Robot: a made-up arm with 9 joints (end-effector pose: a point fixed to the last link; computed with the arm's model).
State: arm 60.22 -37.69 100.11 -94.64 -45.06 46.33 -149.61 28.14 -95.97
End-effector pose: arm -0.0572 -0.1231 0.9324 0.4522 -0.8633 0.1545 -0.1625
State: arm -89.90 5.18 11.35 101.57 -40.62 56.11 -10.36 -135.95 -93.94
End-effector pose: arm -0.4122 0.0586 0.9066 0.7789 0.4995 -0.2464 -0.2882
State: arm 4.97 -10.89 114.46 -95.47 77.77 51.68 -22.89 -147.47 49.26
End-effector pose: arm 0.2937 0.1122 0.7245 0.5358 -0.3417 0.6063 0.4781
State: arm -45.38 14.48 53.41 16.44 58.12 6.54 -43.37 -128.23 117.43
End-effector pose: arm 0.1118 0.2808 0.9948 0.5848 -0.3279 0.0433 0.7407
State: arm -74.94 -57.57 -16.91 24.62 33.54 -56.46 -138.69 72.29 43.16
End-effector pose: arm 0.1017 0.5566 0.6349 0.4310 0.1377 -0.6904 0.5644
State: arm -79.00 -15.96 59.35 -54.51 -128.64 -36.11 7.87 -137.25 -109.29
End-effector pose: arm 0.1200 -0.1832 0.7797 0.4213 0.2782 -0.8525 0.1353
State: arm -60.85 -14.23 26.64 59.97 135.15 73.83 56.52 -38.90 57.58
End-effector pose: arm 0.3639 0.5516 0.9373 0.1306 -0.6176 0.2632 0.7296
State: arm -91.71 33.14 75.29 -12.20 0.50 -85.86 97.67 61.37 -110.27
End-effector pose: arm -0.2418 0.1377 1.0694 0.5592 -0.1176 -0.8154 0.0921
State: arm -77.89 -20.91 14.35 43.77 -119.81 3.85 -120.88 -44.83 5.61
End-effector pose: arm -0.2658 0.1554 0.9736 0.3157 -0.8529 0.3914 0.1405
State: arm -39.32 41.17 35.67 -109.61 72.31 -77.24 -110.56 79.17 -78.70
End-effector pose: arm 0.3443 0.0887 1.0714 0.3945 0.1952 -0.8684 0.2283
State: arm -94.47 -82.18 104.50 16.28 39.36 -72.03 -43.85 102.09 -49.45
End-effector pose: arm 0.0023 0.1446 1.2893 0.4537 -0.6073 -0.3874 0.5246
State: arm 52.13 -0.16 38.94 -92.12 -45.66 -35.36 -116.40 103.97 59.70
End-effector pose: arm -0.1673 0.1628 0.7160 0.0072 0.7446 -0.3126 0.5898
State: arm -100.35 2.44 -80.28 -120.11 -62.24 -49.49 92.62 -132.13 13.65
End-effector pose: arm -0.0966 -0.1592 0.7310 0.4150 -0.1052 -0.5294 -0.7324
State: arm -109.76 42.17 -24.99 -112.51 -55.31 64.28 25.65 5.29 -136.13
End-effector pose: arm -0.2448 -0.2449 0.6550 0.0574 0.3501 -0.7949 -0.4923
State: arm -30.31 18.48 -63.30 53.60 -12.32 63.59 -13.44 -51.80 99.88
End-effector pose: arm 0.1574 0.3496 1.0069 0.3246 -0.7183 0.4636 -0.4046
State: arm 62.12 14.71 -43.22 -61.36 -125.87 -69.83 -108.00 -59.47 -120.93
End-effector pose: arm 0.1774 -0.0513 0.4812 0.9078 -0.0241 -0.3623 0.2097
